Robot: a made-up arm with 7 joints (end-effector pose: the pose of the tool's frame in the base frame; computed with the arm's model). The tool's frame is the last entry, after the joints. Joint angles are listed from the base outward.
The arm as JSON. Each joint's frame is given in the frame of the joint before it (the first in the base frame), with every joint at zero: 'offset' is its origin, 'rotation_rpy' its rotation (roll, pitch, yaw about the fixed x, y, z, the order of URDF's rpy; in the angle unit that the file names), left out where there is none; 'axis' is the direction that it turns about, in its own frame. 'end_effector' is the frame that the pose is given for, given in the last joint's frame.
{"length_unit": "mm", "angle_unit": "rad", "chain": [
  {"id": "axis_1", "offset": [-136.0, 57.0, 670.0], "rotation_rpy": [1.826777, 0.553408, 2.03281], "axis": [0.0, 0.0, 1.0]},
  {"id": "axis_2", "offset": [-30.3, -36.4, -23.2], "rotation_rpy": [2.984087, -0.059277, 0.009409], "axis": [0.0, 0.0, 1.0]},
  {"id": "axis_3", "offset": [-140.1, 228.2, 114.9], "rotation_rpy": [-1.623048, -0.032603, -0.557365], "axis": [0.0, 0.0, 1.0]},
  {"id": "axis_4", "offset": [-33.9, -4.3, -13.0], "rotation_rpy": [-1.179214, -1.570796, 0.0], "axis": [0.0, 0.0, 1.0]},
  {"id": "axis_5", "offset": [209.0, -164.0, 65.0], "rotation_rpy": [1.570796, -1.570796, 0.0], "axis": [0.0, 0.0, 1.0]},
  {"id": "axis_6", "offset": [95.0, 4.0, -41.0], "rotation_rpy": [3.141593, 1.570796, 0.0], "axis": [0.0, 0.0, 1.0]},
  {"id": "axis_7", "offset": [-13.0, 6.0, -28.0], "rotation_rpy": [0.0, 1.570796, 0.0], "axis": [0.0, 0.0, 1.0]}
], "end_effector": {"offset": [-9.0, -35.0, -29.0], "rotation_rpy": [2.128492, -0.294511, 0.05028]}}
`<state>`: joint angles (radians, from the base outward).
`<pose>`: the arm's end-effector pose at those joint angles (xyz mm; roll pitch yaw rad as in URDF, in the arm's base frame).
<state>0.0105 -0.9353 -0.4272 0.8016 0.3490 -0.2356 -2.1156</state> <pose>-150.6 175.3 272.2 1.9127 0.0583 -2.0338</pose>
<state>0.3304 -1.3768 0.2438 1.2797 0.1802 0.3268 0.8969</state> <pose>-164.2 345.9 373.7 -2.8747 -0.1411 0.4116</pose>
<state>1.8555 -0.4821 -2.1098 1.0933 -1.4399 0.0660 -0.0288</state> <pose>-482.0 432.1 856.1 -0.2171 -0.3074 3.0456</pose>
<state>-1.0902 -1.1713 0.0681 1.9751 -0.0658 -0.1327 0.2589</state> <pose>21.2 -23.6 498.0 2.7618 -0.2947 0.1960</pose>
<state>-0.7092 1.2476 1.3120 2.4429 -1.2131 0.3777 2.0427</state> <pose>-36.2 301.4 1023.2 -1.9001 1.0706 -1.2270</pose>
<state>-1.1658 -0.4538 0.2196 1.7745 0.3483 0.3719 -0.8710</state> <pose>74.3 -193.7 647.8 1.7897 -1.0553 -0.9918</pose>
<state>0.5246 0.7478 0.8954 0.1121 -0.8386 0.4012 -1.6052</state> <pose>-245.4 -531.9 363.2 -0.1405 -0.6896 -0.0165</pose>
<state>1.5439 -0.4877 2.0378 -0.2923 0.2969 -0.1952 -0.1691</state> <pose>-614.4 267.2 629.4 -1.4535 0.9871 -3.0891</pose>
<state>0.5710 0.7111 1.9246 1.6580 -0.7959 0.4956 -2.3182</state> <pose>-15.5 -518.4 470.5 2.6389 -0.4554 2.5611</pose>
